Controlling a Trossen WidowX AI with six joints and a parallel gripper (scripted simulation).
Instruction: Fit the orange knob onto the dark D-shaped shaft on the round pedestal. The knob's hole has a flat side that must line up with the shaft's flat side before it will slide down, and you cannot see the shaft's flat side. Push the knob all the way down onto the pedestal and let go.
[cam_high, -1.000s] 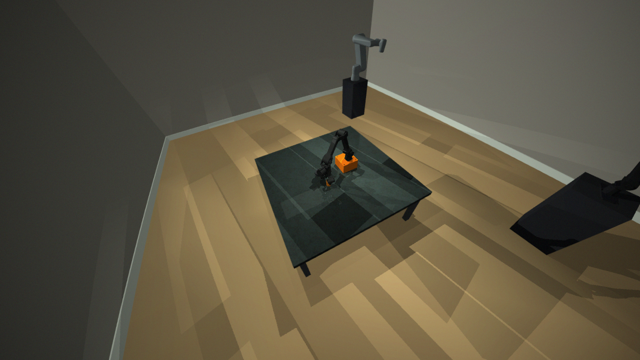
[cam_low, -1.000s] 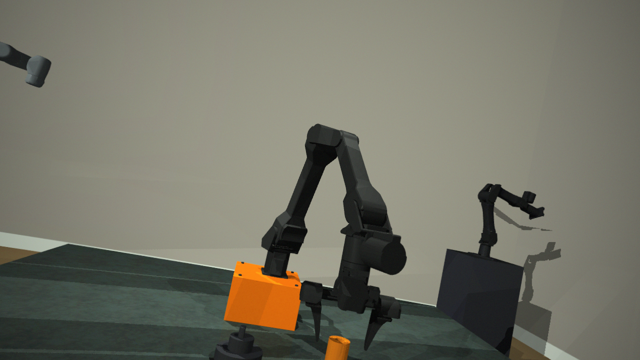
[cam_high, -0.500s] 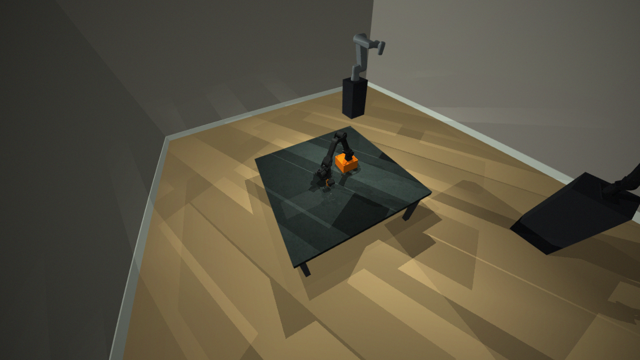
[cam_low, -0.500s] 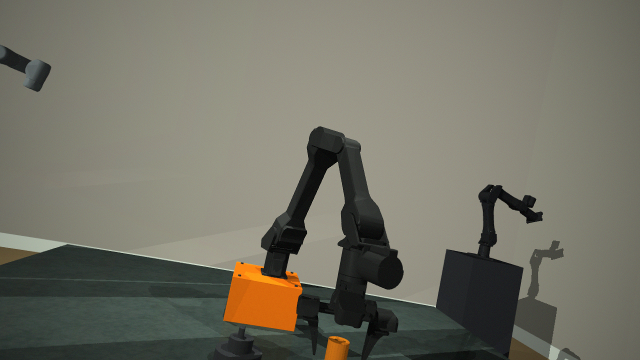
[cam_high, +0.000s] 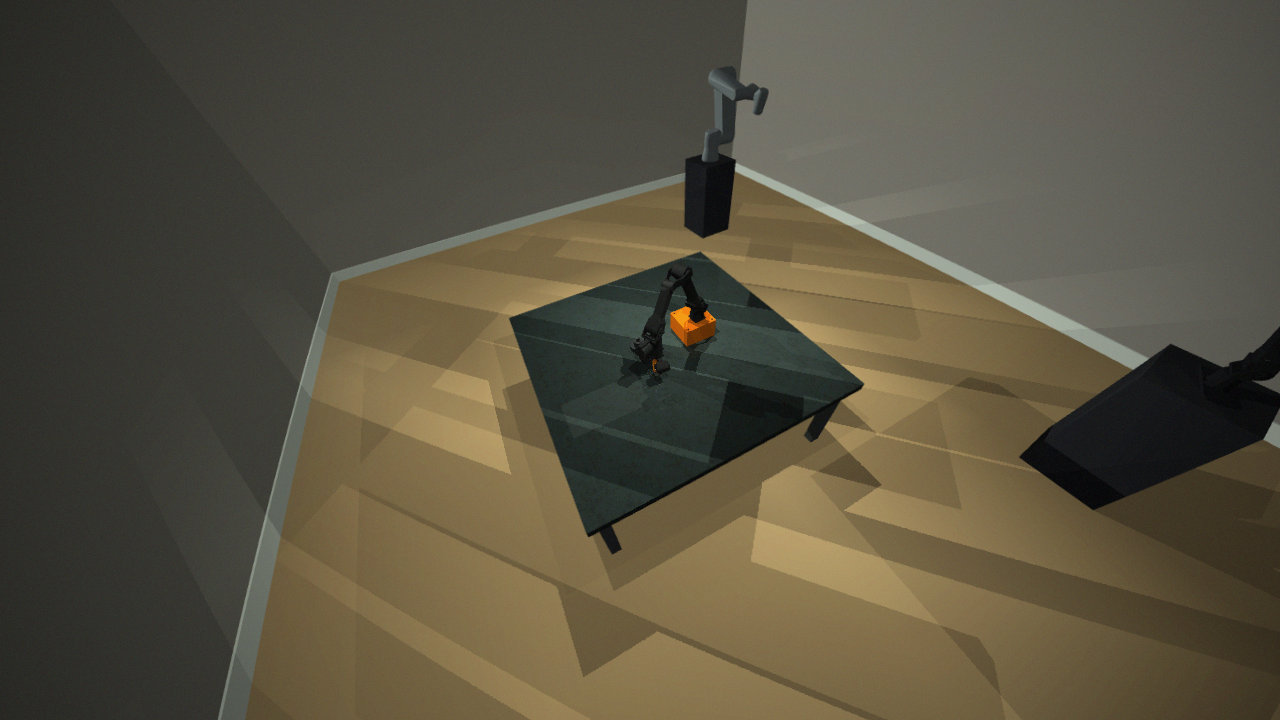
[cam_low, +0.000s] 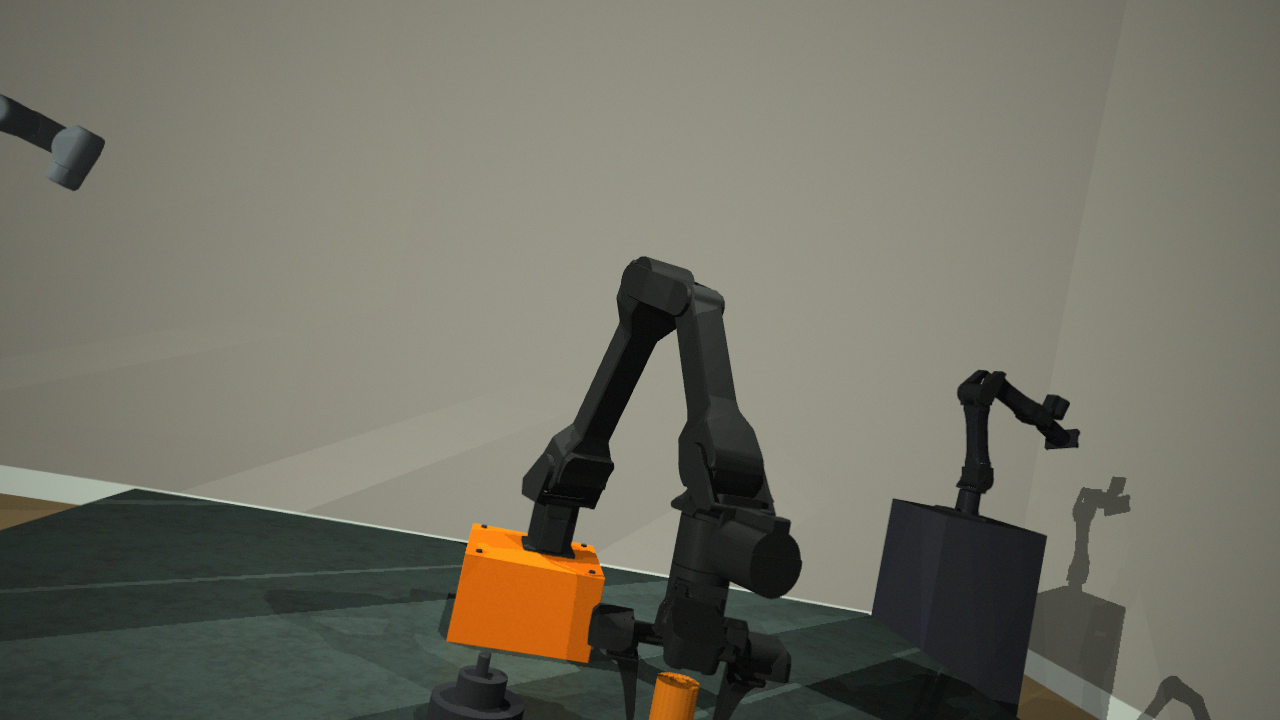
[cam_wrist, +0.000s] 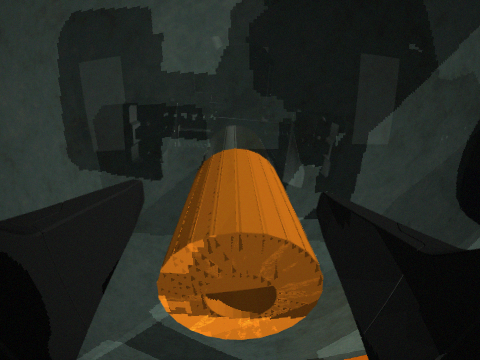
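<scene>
The round dark pedestal lies 18 cm to the right of my gripper tip and 2 cm above it. From my gripper tip the other things lie so: orange knob (2 cm above).
</scene>
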